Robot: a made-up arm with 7 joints.
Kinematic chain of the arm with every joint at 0, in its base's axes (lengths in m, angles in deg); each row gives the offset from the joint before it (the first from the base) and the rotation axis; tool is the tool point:
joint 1: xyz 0 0 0.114 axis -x
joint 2: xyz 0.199 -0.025 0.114 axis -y
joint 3: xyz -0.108 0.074 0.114 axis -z
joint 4: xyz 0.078 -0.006 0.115 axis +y
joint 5: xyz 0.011 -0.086 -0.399 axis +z
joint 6: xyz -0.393 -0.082 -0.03 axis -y
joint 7: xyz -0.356 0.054 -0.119 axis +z
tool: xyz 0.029 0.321 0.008
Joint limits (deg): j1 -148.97..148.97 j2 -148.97..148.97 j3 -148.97..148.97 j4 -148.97..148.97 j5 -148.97..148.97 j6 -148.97..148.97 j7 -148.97..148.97
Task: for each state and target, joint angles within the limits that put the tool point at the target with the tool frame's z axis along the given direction. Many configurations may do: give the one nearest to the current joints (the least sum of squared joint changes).
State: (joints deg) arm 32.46 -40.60 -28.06 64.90 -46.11 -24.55 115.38
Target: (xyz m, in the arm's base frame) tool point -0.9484 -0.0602 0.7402 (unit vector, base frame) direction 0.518 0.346 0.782
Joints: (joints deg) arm 2.44 -11.55 -23.92 40.43 -31.65 15.98 112.13
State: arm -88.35 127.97 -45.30 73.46 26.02 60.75 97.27
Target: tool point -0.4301 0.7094 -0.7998 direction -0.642 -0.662 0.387
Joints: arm -84.59 133.80 -22.92 96.31 37.81 6.67 99.36
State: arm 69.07 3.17 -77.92 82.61 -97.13 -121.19 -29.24
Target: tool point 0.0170 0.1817 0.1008 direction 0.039 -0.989 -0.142
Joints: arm 21.47 -16.02 -64.76 58.65 -87.15 -148.12 -0.54
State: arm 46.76 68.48 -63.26 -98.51 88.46 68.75 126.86
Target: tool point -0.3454 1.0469 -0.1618 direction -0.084 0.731 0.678
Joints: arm 47.27 74.94 -68.14 -101.83 106.66 114.24 130.87
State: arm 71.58 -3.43 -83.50 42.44 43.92 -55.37 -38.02
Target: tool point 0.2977 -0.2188 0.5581 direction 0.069 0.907 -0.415
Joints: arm 70.15 -30.13 -80.23 17.07 44.55 -35.98 -56.78
